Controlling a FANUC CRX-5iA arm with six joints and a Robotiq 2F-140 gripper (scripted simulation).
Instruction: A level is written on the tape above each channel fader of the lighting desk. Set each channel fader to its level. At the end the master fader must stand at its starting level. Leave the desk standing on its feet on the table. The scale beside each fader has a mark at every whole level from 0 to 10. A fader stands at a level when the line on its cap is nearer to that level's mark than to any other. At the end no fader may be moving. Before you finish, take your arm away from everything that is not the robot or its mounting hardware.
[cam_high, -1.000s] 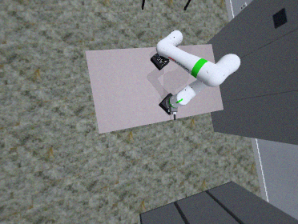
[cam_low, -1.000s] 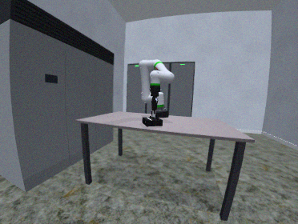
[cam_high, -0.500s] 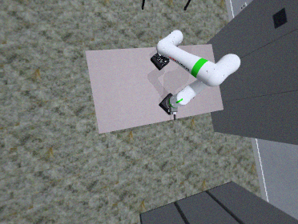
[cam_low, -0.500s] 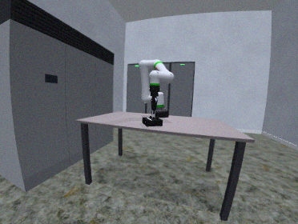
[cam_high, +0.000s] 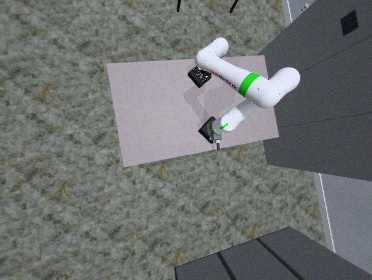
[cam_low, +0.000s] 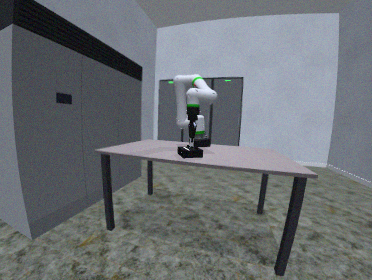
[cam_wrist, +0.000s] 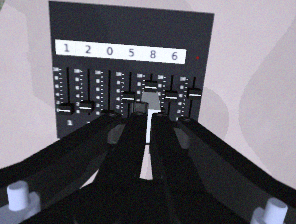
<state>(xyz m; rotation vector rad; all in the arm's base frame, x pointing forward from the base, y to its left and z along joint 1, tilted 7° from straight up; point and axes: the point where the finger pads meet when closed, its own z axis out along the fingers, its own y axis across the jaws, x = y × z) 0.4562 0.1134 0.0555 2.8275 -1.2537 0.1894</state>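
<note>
Now: the channel 3 cap 20 mm ahead of my hand, 40 mm to the left of it and 30 mm below it. Round my hand: master fader cap: 20 mm behind, 40 mm to the right, 30 mm below; channel 1 cap: 60 mm ahead, 70 mm to the left, 30 mm below; channel 2 cap: 40 mm ahead, 50 mm to the left, 30 mm below.
</note>
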